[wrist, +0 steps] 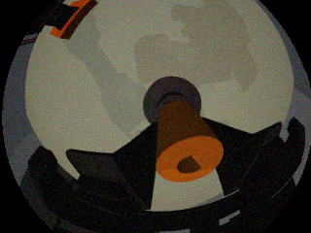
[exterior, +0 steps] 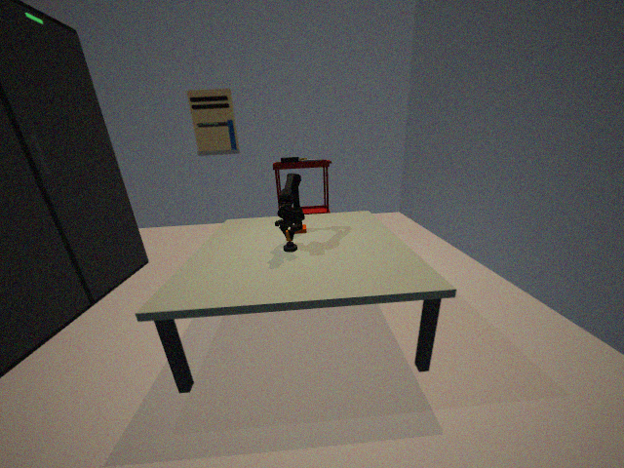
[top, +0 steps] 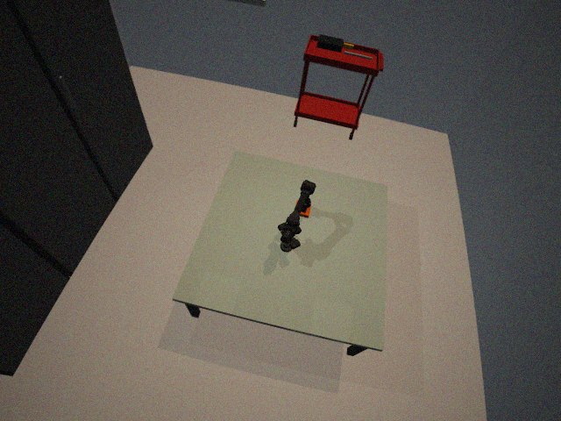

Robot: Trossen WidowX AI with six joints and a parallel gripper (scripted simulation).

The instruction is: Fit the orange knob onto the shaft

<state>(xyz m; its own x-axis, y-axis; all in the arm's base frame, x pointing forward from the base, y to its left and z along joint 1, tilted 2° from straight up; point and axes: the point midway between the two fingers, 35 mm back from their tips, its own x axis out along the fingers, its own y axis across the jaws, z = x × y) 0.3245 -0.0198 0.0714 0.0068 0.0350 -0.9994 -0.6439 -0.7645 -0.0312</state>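
Right now the orange knob is 2 cm above my gripper tip. From my gripper tip the other things lie so: round pedestal (4 cm below).
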